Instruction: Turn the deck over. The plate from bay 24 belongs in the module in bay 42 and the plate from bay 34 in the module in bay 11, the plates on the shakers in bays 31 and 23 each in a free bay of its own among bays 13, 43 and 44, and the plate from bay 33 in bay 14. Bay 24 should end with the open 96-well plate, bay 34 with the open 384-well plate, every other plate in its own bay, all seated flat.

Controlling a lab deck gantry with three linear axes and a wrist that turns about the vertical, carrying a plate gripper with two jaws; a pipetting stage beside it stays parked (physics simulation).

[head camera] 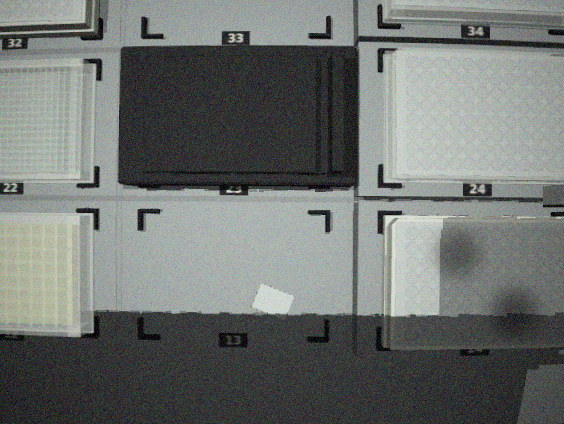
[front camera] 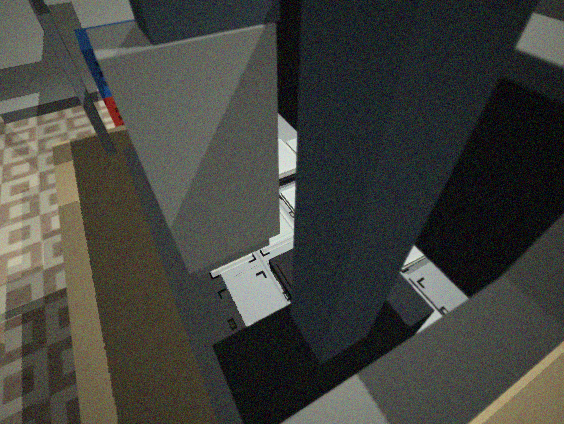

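Places are measured from the robot's base along level axes (x ahead, y left, z up), in millimetres.
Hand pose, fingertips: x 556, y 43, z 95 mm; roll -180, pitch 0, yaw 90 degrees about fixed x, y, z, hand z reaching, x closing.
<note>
Each offset is from my fingertips to the centre of the thing. "spot": to the spot under its first point.
The gripper's carriage, a dark blue column [front camera: 360, 175], fills the middle of the front view; its jaws are hidden and their state cannot be told. In the head view, a clear plate {0 mm ahead, 0 mm left, 73 mm down} [head camera: 415, 270] lies within the corner marks of bay 14, partly under shadow; whether the jaws touch it cannot be told. Bay 24 holds a pale 96-well plate {0 mm ahead, 107 mm left, 73 mm down} [head camera: 475, 115]. Part of the plate {spot: 8 mm back, 174 mm left, 66 mm down} [head camera: 475, 10] in bay 34 shows. The black shaker {160 mm back, 108 mm left, 79 mm down} [head camera: 220, 110] [front camera: 281, 280] in bay 23 bears no plate. The visible front part of bay 33 {spot: 165 mm back, 183 mm left, 95 mm down} [head camera: 235, 17] is bare. Bays 42, 43, 44, 31 and 11 do not show in the head view.
A white scrap {136 mm back, 18 mm right, 94 mm down} [head camera: 273, 299] lies in bay 13 {spot: 188 mm back, 10 mm left, 95 mm down} [head camera: 200, 260]. Plates stand in bay 22 {spot: 296 mm back, 106 mm left, 82 mm down} [head camera: 40, 120], bay 12 {spot: 298 mm back, 3 mm left, 86 mm down} [head camera: 40, 270] and bay 32 {spot: 298 mm back, 182 mm left, 81 mm down} [head camera: 40, 12]. The grey parked stage [front camera: 220, 125] hides much of the deck in the front view. A wooden edge [front camera: 95, 350] runs at the left.
</note>
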